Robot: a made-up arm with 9 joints. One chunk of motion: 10 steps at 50 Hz.
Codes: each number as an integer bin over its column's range. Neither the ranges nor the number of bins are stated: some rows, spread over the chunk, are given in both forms.
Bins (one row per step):
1: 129 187 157 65 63 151 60 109 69
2: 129 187 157 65 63 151 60 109 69
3: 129 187 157 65 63 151 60 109 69
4: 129 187 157 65 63 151 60 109 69
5: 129 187 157 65 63 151 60 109 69
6: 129 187 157 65 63 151 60 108 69
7: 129 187 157 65 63 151 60 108 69
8: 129 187 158 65 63 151 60 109 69
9: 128 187 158 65 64 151 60 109 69
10: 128 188 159 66 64 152 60 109 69
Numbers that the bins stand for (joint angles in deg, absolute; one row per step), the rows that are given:
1: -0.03 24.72 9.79 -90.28 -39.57 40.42 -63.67 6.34 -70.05
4: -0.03 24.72 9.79 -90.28 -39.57 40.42 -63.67 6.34 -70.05
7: -0.03 24.72 9.79 -90.28 -39.57 40.42 -63.67 5.61 -70.05
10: -1.15 25.10 10.90 -88.94 -38.96 41.06 -63.67 6.34 -70.05
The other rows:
2: -0.03 24.72 9.79 -90.28 -39.57 40.42 -63.67 6.34 -70.05
3: -0.03 24.72 9.79 -90.28 -39.57 40.42 -63.67 6.34 -70.05
5: -0.03 24.72 9.79 -90.28 -39.57 40.42 -63.67 6.34 -70.05
6: -0.03 24.72 9.79 -90.28 -39.57 40.42 -63.67 5.61 -70.05
8: -0.03 24.72 10.34 -90.28 -39.57 40.42 -63.67 6.34 -70.05
9: -1.15 24.72 10.34 -90.28 -38.96 40.42 -63.67 6.34 -70.05

